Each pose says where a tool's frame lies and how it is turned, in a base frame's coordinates. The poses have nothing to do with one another.
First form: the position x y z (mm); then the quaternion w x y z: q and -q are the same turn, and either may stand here.
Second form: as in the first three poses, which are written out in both.
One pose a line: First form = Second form
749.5, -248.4, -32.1, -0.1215, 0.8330, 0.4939, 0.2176 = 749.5, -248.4, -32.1, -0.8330, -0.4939, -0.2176, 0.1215
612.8, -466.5, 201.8, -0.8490, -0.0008, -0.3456, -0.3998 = 612.8, -466.5, 201.8, 0.0008, 0.3456, 0.3998, 0.8490
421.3, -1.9, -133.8, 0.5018, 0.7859, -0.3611, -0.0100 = 421.3, -1.9, -133.8, 0.7859, -0.3611, -0.0100, 0.5018
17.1, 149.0, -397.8, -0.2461, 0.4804, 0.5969, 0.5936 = 17.1, 149.0, -397.8, -0.4804, -0.5969, -0.5936, 0.2461
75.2, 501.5, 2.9, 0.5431, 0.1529, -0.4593, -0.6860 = 75.2, 501.5, 2.9, 0.1529, -0.4593, -0.6860, 0.5431
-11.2, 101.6, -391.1, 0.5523, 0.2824, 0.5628, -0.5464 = -11.2, 101.6, -391.1, 0.2824, 0.5628, -0.5464, 0.5523
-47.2, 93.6, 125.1, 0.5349, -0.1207, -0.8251, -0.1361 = -47.2, 93.6, 125.1, -0.1207, -0.8251, -0.1361, 0.5349
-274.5, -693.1, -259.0, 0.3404, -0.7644, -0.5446, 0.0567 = -274.5, -693.1, -259.0, -0.7644, -0.5446, 0.0567, 0.3404
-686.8, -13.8, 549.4, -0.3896, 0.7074, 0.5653, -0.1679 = -686.8, -13.8, 549.4, -0.7074, -0.5653, 0.1679, 0.3896
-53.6, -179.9, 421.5, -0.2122, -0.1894, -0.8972, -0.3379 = -53.6, -179.9, 421.5, 0.1894, 0.8972, 0.3379, 0.2122
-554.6, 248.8, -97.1, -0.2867, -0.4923, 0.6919, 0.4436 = -554.6, 248.8, -97.1, 0.4923, -0.6919, -0.4436, 0.2867
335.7, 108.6, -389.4, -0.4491, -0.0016, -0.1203, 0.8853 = 335.7, 108.6, -389.4, 0.0016, 0.1203, -0.8853, 0.4491
